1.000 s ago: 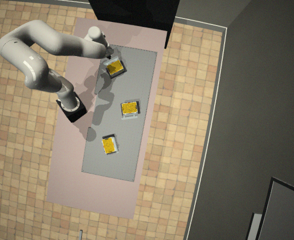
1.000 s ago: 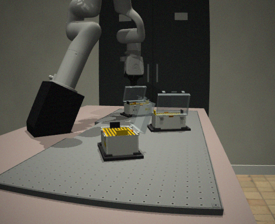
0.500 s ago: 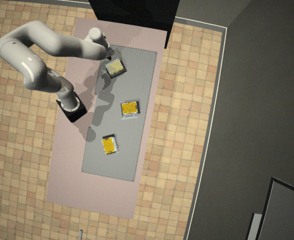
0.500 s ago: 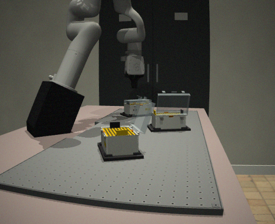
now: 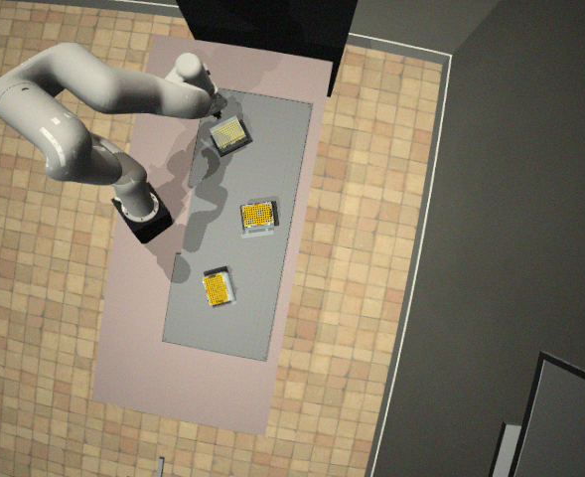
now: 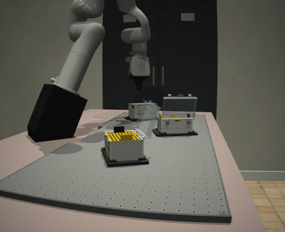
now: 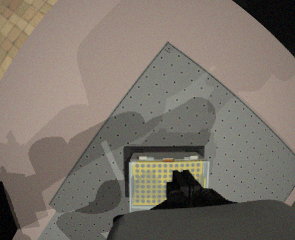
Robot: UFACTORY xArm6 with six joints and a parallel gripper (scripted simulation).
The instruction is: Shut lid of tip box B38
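My gripper is now 30 mm short of the lid, 30 mm to the left of it and 100 mm above it.
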